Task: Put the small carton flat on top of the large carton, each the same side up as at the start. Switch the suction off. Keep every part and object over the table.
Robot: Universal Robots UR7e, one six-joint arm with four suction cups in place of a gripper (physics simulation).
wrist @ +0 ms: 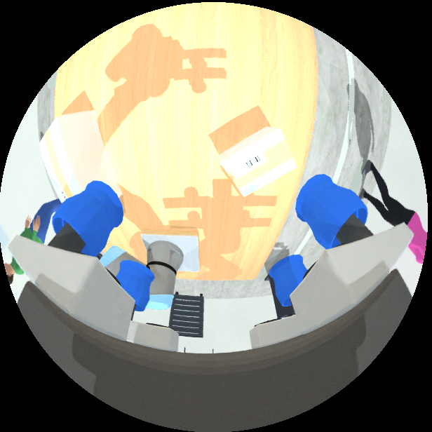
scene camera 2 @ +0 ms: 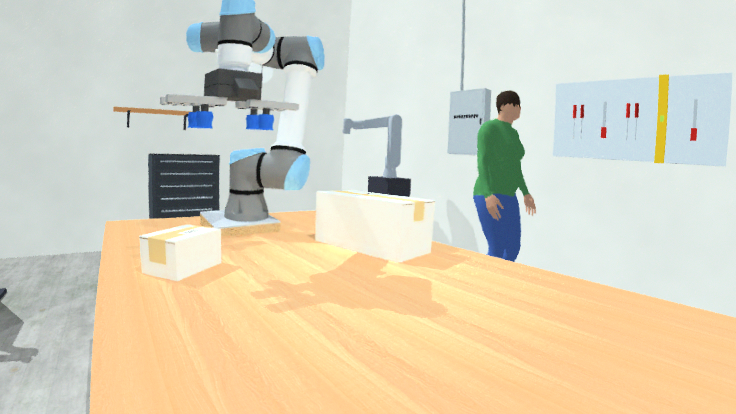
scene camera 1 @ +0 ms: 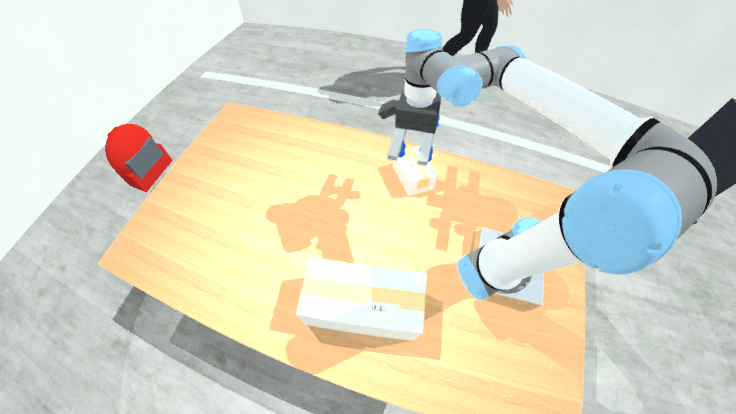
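Where they show: end effector, tool point: (scene camera 2: 230,128) (scene camera 1: 416,137); arm's base, origin of the base link: (scene camera 2: 246,216).
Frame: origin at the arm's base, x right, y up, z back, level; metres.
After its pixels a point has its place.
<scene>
The small white carton (scene camera 1: 413,180) @(x 0.201, y 0.039, z -0.367 m) (scene camera 2: 198,253) @(x 0.252, y -0.001, z -0.423 m) (wrist: 260,161), with yellow tape and a label on top, stands flat on the table near its far edge in scene view 1. The large white carton (scene camera 1: 355,296) @(x -0.250, y 0.106, z -0.403 m) (scene camera 2: 368,223) @(x -0.172, y 0.041, z -0.454 m) (wrist: 80,147), also taped and labelled on top, stands flat near the opposite long side. The two are well apart. My gripper (scene camera 1: 415,151) @(x 0.171, y 0.263, z -0.380 m) (scene camera 2: 230,121) @(x 0.171, y 0.263, z -0.380 m) (wrist: 210,247) has its four blue cups pointing down, high above the table and clear of both cartons. It is open, with nothing on the cups. In scene view 1 it partly overlaps the small carton's far end.
The wooden table (scene camera 1: 205,205) @(x -0.104, y -0.042, z -1.071 m) (scene camera 2: 411,360) @(x 0.100, y -0.042, z -0.899 m) carries the arm's base plate (scene camera 1: 535,293) @(x -0.053, y 0.009, z 0.096 m) (scene camera 2: 211,219) @(x 0.123, y -0.004, z -0.003 m) at one end. A red welding mask (scene camera 1: 128,151) shows at the left edge in scene view 1. A person in green (scene camera 2: 499,159) stands beyond the large carton's side.
</scene>
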